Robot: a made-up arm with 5 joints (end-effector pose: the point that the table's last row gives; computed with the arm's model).
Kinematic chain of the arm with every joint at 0, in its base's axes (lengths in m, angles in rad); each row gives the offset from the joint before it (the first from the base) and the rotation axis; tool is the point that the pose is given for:
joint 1: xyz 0 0 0.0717 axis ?
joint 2: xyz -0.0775 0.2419 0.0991 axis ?
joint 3: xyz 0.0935 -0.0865 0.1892 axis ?
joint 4: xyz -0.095 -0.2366 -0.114 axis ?
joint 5: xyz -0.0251 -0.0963 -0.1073 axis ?
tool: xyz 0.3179 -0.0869 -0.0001
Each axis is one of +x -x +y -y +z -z.
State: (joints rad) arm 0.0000 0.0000 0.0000 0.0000 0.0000
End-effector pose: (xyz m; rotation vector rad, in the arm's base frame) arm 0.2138 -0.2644 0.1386 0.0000 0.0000 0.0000
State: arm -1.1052 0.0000 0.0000 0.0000 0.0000
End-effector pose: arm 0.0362 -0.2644 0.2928 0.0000 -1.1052 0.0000
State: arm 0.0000 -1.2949 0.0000 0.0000 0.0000
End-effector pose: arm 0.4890 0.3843 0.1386 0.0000 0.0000 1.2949
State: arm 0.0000 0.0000 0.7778 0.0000 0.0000
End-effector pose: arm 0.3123 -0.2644 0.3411 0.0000 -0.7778 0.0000
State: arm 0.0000 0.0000 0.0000 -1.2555 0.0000
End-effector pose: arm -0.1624 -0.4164 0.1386 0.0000 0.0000 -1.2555
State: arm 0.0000 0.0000 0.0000 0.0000 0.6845
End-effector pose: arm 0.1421 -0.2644 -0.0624 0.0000 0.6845 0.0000
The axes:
joint 1: +y
joint 2: -z
joint 3: -y
joint 4: +z
joint 5: +y

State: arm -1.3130 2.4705 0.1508 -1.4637 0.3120
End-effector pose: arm -0.0351 0.7905 -0.3133 -1.6498 -0.3255 1.6912
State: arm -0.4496 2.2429 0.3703 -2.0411 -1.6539
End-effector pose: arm -0.2439 0.4882 0.2785 1.2108 -0.9277 1.6797
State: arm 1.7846 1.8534 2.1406 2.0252 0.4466
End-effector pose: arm 0.4765 -0.1592 0.1749 1.8509 -1.7064 -1.6209
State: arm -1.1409 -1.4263 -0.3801 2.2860 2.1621
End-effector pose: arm 0.3259 0.2668 0.2365 2.4791 -0.0386 -0.0066
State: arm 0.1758 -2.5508 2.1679 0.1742 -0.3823
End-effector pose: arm 0.2112 0.6572 0.5558 2.7639 -1.0220 0.6474
